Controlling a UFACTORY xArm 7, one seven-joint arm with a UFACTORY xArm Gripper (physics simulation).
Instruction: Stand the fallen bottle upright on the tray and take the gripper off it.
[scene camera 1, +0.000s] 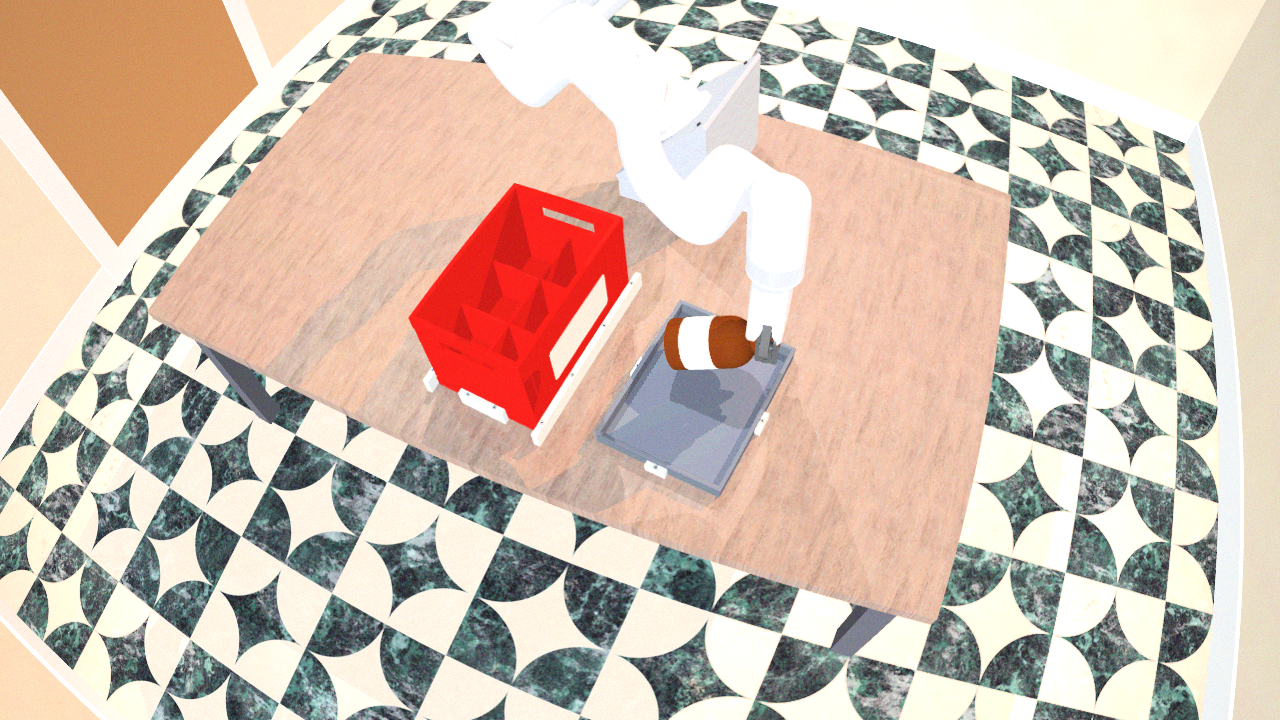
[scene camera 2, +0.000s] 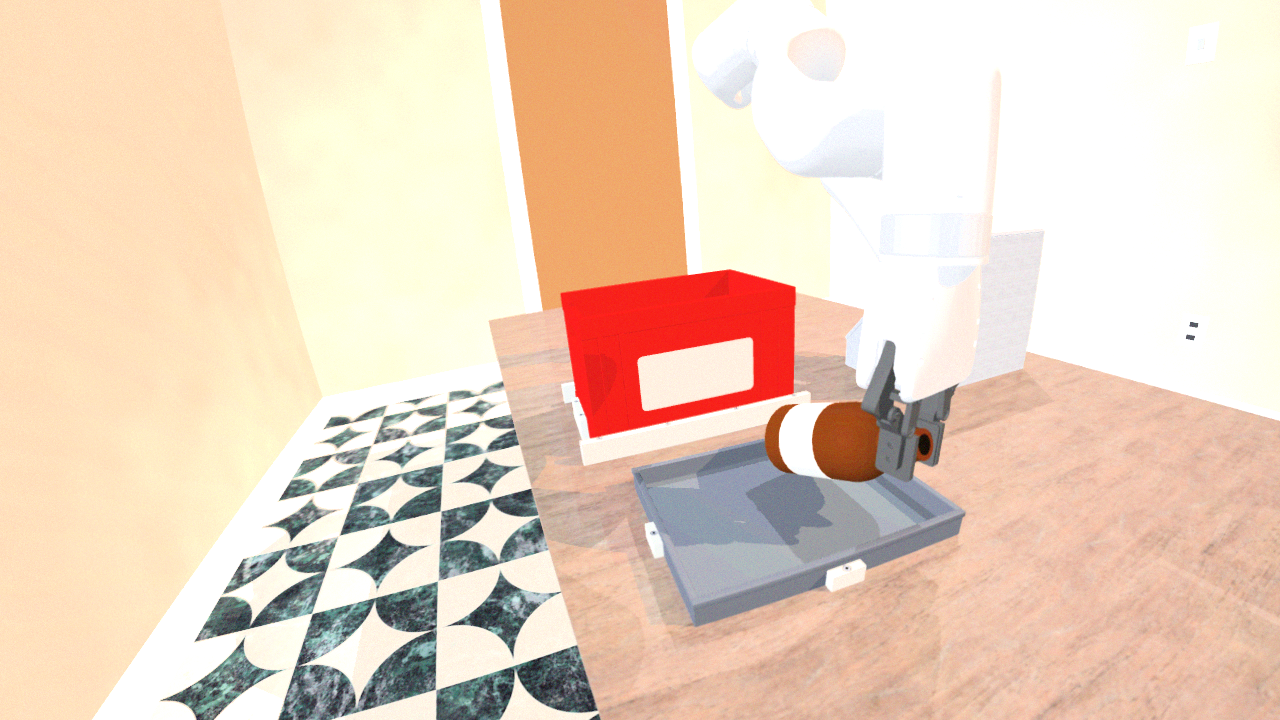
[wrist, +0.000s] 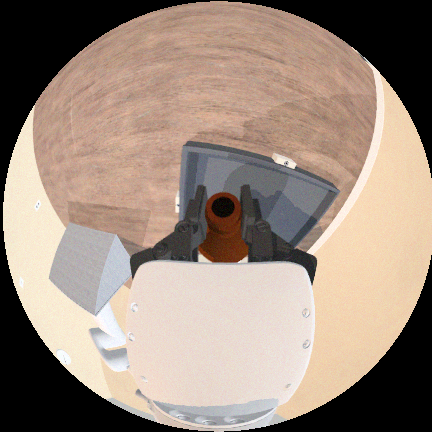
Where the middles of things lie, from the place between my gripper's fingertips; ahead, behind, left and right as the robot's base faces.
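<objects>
Counted from my hand, the brown bottle (scene camera 2: 835, 440) is 1 cm ahead, 7 cm to the right and 1 cm below; the white strip (scene camera 2: 636, 441) is 7 cm ahead, 25 cm to the right and 5 cm below.
</objects>
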